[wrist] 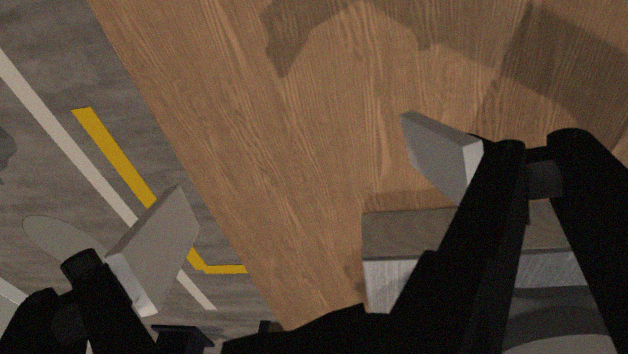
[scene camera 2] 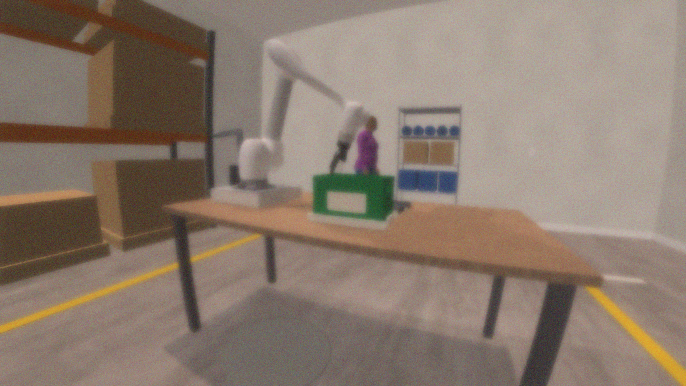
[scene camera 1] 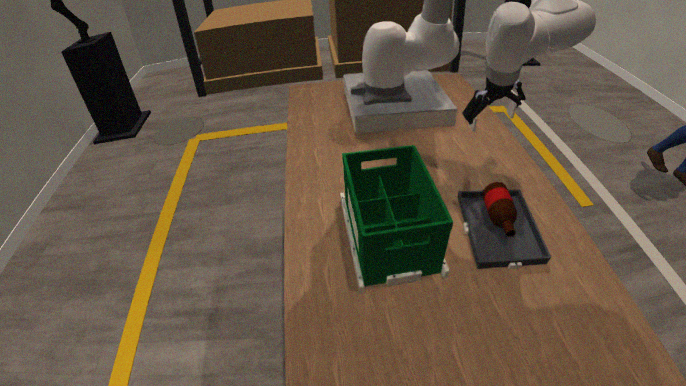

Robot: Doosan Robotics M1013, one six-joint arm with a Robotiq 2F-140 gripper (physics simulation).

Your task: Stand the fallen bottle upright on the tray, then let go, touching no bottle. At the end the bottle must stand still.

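Places are measured from the arm's base along level axes (x ahead, y left, z up), in millimetres.
Pixels of known places: gripper, fingertip midpoint: [wrist: 295, 173] [scene camera 1: 490, 121]; arm's base, origin of the base link: [wrist: 542, 314] [scene camera 2: 254, 188] [scene camera 1: 383, 92].
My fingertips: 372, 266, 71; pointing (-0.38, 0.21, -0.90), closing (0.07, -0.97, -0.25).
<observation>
For each thing: its top centre in the pictures, then the offset to it from my fingertips, as dx, dy, dz. Level surfaces: height alone.
- brown bottle, middle of its top: [scene camera 1: 505, 201] +285, -71, -64
- dark grey tray, middle of its top: [scene camera 1: 502, 222] [scene camera 2: 381, 202] +307, -76, -117
- green crate, middle of its top: [scene camera 1: 392, 184] [scene camera 2: 355, 175] +280, -377, +32
- wooden table, its level: dz -143
A brown bottle [scene camera 1: 501, 207] with a red label lies on its side on the dark grey tray [scene camera 1: 492, 252] [scene camera 2: 403, 205], in the tray's back part. Its neck points toward the front of the table in scene camera 1. The bottle does not show in scene camera 2 or the wrist view. My gripper [scene camera 1: 492, 119] [scene camera 2: 337, 165] [wrist: 295, 173] is open and empty, in the air behind the tray on the robot-base side, well apart from the bottle. The wrist view shows wood, floor and part of the base block between and around the fingers.
A green crate [scene camera 1: 407, 257] [scene camera 2: 381, 197] with compartments stands left of the tray on the wooden table [scene camera 1: 400, 335] [scene camera 2: 465, 240] in scene camera 1. The robot's grey base block [scene camera 1: 405, 121] [scene camera 2: 250, 196] [wrist: 387, 280] is at the table's back. A person [scene camera 2: 367, 150] stands beyond the table.
</observation>
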